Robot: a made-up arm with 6 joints.
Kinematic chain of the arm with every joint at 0, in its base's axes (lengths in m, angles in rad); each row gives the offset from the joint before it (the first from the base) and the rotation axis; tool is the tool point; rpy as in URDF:
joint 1: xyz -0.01 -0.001 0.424 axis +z
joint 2: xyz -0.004 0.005 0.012 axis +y
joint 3: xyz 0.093 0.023 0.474 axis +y
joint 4: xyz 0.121 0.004 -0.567 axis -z
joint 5: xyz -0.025 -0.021 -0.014 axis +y
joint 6: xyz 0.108 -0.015 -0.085 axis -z
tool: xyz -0.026 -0.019 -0.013 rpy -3.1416 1.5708 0
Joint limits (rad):
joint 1: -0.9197..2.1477
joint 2: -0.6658..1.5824
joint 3: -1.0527..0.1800
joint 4: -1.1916..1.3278
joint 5: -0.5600..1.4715
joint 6: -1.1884..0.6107
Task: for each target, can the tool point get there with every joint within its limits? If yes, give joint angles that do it. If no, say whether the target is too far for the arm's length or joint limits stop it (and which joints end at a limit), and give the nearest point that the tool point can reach.
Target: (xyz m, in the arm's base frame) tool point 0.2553 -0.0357 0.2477
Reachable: yes | joints -0.1294 -0.0880 -0.2083 0.3495 1.2543 -0.5969
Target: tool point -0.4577 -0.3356 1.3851
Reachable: no: joint limits stop it (at a limit: joint 1, joint 2, joint 3, joint 4, joint 5, joint 6) | nearest point -0.2981 0.2153 1.1822 | short by 0.608 m
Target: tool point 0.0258 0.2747 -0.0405
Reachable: yes | joints 1.3481 0.8238 -0.3750 -0.9648 0.3974 -1.0451
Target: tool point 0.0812 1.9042 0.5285
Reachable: no: too far | nearest point 0.0313 0.8626 0.4780 | short by 1.044 m
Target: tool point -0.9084 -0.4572 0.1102
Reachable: no: joint limits stop it (at a limit: joint 2, joint 4, joint 6) | nearest point -0.2562 -0.1260 0.2228 | short by 0.740 m
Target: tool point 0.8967 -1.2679 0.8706
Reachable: no: too far | nearest point 0.5106 -0.6510 0.6689 | short by 0.755 m
